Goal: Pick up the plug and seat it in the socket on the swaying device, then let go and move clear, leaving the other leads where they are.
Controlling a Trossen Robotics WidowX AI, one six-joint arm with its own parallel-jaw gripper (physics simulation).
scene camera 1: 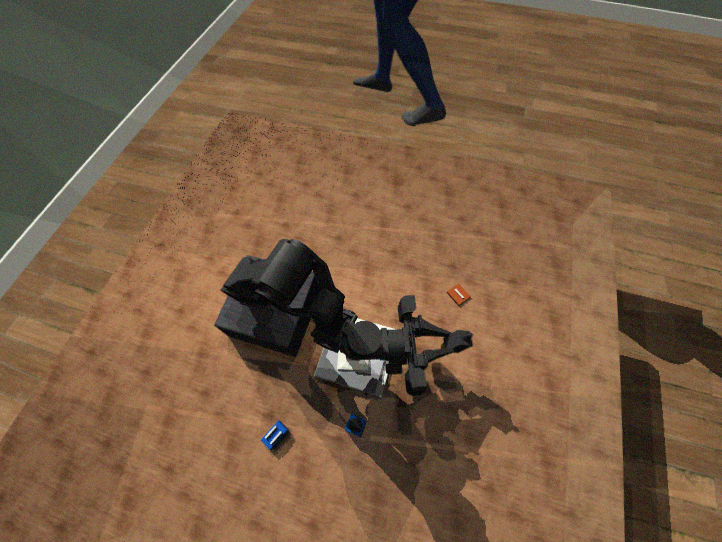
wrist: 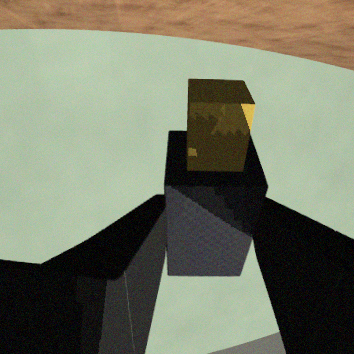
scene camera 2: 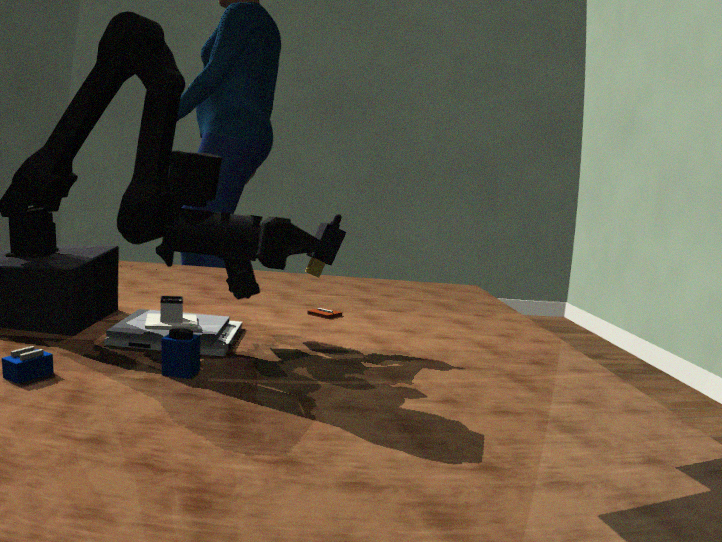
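Observation:
The plug (scene camera 2: 330, 241) (wrist: 210, 227) has a dark block body and a gold tip. My gripper (scene camera 1: 459, 340) is shut on it and holds it in the air, with the gold tip pointing obliquely down in the scene camera 2 view. The device (scene camera 1: 344, 376) (scene camera 2: 132, 334) is a flat grey and white stack near the arm's base. A small upright grey housing with a dark top (scene camera 2: 172, 310), apparently the socket, stands on it. The plug is beyond the device, higher and apart from it. The arm hides part of the device in the scene camera 1 view.
A blue block with two pale prongs (scene camera 1: 274, 435) (scene camera 2: 27, 367), a blue block with a round black top (scene camera 1: 355, 425) (scene camera 2: 180, 357) and a flat orange piece with a pale bar (scene camera 1: 458, 294) (scene camera 2: 324, 313) lie on the table. A person (scene camera 1: 408, 52) (scene camera 2: 242, 87) stands beyond the table.

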